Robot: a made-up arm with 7 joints. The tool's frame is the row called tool.
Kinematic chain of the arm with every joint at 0, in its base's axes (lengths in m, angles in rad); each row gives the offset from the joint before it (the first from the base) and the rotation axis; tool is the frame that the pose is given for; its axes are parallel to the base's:
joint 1: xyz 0 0 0.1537 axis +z
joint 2: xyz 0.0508 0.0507 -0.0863 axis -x
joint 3: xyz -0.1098 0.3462 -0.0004 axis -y
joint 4: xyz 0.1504 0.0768 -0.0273 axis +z
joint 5: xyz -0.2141 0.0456 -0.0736 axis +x
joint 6: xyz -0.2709 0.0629 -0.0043 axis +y
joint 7: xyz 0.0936 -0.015 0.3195 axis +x
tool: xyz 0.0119 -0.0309 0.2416
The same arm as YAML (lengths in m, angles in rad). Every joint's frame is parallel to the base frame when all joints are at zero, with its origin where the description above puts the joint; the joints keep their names.
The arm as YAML. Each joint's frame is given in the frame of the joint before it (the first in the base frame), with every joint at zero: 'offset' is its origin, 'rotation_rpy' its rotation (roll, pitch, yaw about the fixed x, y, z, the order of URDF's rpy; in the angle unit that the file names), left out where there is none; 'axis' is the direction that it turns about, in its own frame. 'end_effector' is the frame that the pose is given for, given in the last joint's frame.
length_unit: m
angle_unit: rad
chain:
  - id: joint 1
    offset: [0.0, 0.0, 0.1537]
    axis: [0.0, 0.0, 1.0]
  - id: joint 2
    offset: [0.0508, 0.0507, -0.0863]
    axis: [-1.0, 0.0, 0.0]
  - id: joint 3
    offset: [-0.1098, 0.3462, -0.0004]
    axis: [0.0, -1.0, 0.0]
  - id: joint 4
    offset: [0.1504, 0.0768, -0.0273]
    axis: [0.0, 0.0, 1.0]
  - id: joint 5
    offset: [-0.2141, 0.0456, -0.0736]
    axis: [1.0, 0.0, 0.0]
  - id: joint 6
    offset: [-0.2709, 0.0629, -0.0043]
    axis: [0.0, 1.0, 0.0]
  - id: joint 7
    offset: [0.0936, -0.015, 0.3195]
    axis: [1.0, 0.0, 0.0]
end_effector:
  offset: [0.0119, -0.0309, 0.2416]

